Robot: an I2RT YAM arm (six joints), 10 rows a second.
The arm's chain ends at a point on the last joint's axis. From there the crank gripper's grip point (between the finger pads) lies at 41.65 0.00 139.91 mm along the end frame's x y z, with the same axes.
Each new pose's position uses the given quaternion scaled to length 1; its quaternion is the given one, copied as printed.
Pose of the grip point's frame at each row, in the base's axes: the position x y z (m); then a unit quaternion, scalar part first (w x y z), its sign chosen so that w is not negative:
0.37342, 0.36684, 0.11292, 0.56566, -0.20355, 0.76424, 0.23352
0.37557, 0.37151, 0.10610, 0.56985, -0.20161, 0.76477, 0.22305
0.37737, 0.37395, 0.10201, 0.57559, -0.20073, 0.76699, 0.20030
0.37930, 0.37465, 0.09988, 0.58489, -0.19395, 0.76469, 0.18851
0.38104, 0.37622, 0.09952, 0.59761, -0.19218, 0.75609, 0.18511
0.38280, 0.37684, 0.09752, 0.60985, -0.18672, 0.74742, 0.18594
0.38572, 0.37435, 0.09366, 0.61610, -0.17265, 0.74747, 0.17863
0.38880, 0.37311, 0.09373, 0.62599, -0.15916, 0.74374, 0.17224
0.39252, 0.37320, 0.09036, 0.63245, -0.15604, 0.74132, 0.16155
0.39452, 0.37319, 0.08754, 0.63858, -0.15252, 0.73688, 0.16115
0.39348, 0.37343, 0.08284, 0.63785, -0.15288, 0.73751, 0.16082
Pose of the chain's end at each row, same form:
0.27730, 0.28664, 0.18801, 0.56566, -0.20355, 0.76424, 0.23352
0.27742, 0.29389, 0.18127, 0.56985, -0.20161, 0.76477, 0.22305
0.27578, 0.30185, 0.17811, 0.57559, -0.20073, 0.76699, 0.20030
0.27440, 0.30574, 0.17442, 0.58489, -0.19395, 0.76469, 0.18851
0.27338, 0.30781, 0.17051, 0.59761, -0.19218, 0.75609, 0.18511
0.27273, 0.30827, 0.16455, 0.60985, -0.18672, 0.74742, 0.18594
0.27304, 0.30881, 0.15936, 0.61610, -0.17265, 0.74747, 0.17863
0.27309, 0.31027, 0.15675, 0.62599, -0.15916, 0.74374, 0.17224
0.27468, 0.31320, 0.15220, 0.63245, -0.15604, 0.74132, 0.16155
0.27547, 0.31350, 0.14732, 0.63858, -0.15252, 0.73688, 0.16115
0.27454, 0.31380, 0.14290, 0.63785, -0.15288, 0.73751, 0.16082

